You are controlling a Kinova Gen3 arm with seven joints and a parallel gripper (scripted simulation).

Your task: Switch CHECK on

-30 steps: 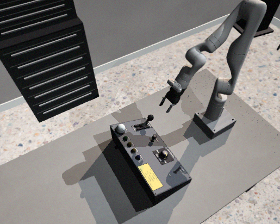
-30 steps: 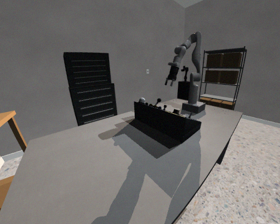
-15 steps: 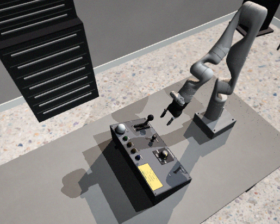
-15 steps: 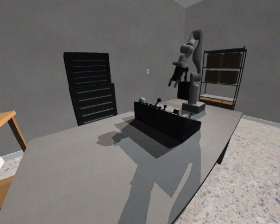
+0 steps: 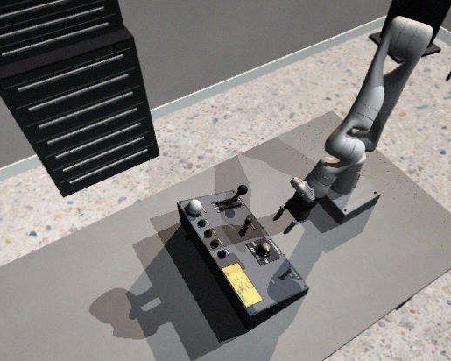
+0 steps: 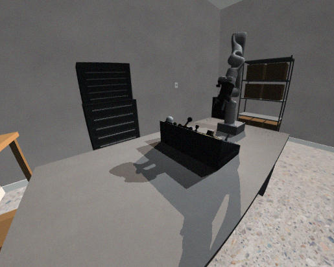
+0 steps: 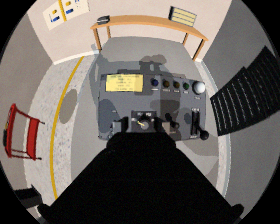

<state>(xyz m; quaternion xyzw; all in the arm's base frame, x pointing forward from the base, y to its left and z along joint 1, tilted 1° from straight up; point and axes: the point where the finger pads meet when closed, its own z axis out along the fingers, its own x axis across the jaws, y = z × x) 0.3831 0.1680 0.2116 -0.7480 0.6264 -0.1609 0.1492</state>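
Now: hand 180 mm above the small switch, 100 mm to the right of it and 20 mm short of it. The rest, counted from my hand: dark console 190 mm below, 80 mm ahead, 70 mm to the right; then ball-topped lever 260 mm to the right, 160 mm below, 60 mm ahead.
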